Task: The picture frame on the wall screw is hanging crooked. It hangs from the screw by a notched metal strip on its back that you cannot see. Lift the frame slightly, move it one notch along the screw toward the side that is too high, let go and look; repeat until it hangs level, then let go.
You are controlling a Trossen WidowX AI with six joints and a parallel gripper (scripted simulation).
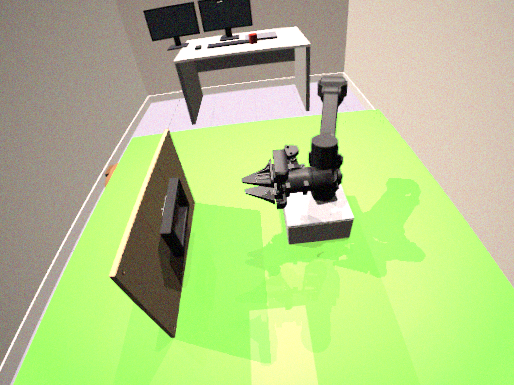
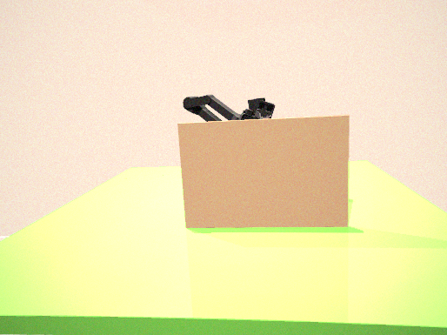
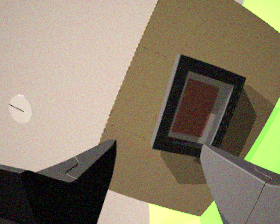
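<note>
The picture frame is 20 cm ahead of my gripper tip, 9 cm below it and 4 cm to the right of it. Also, from my gripper tip: tan wall board (21 cm ahead, 11 cm below, 2 cm to the right).
</note>
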